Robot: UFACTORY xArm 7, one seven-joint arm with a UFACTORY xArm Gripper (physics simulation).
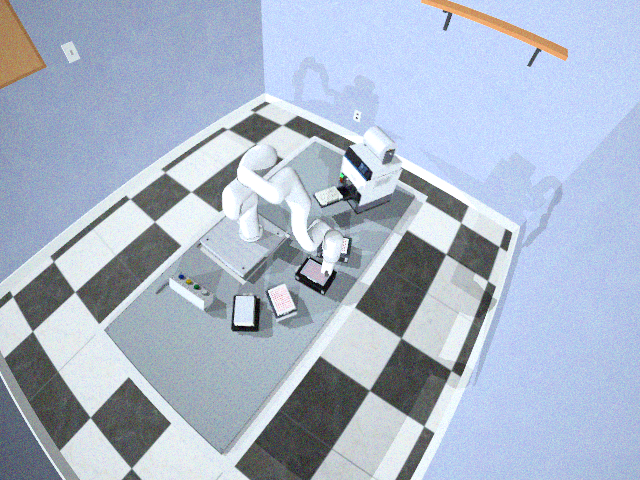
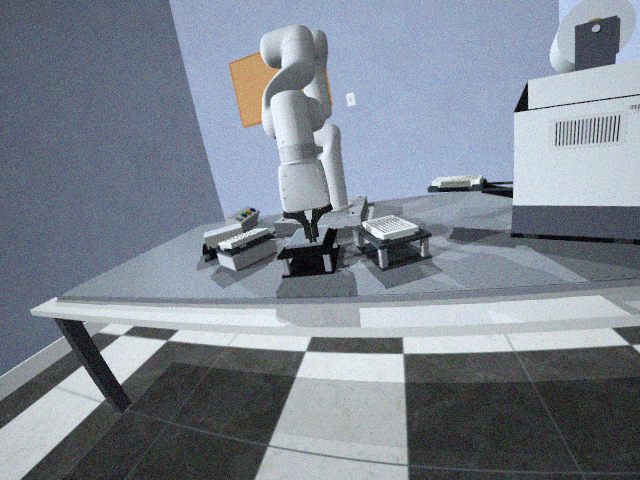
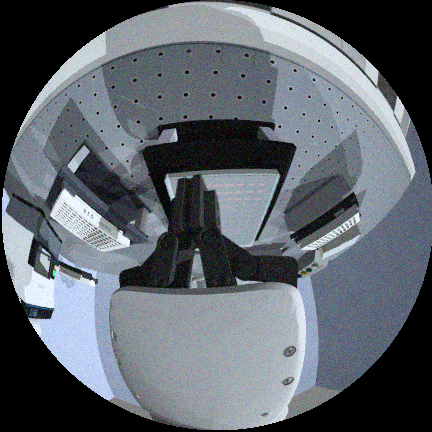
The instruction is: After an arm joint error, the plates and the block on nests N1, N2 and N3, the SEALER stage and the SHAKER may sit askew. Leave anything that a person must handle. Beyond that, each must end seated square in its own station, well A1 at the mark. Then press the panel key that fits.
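My gripper (image 1: 326, 273) (image 2: 311, 240) (image 3: 195, 188) is shut and empty, its tips low over the pink-marked plate (image 1: 311, 270) (image 3: 240, 210) in the middle black nest (image 2: 305, 254) (image 3: 220, 155); contact cannot be told. That plate's far edge looks slightly aslant to the rim. A white plate (image 1: 345, 245) (image 2: 390, 227) (image 3: 90, 222) lies on the dark nest toward the sealer. A red-welled plate (image 1: 281, 299) (image 2: 242, 238) (image 3: 335, 232) sits on a white-based station on the other side. A pale-topped plate (image 1: 245, 311) lies in a black holder beyond. Station labels are unreadable.
The white sealer (image 1: 372, 175) (image 2: 578, 155) has its stage out with a cream plate (image 1: 328, 195) (image 2: 457, 181) (image 3: 75, 275) on it. The key panel (image 1: 191, 291) (image 2: 244, 218) (image 3: 312, 265) has blue, yellow, green and pale keys. The arm's base plate (image 1: 222, 242) lies behind the nests.
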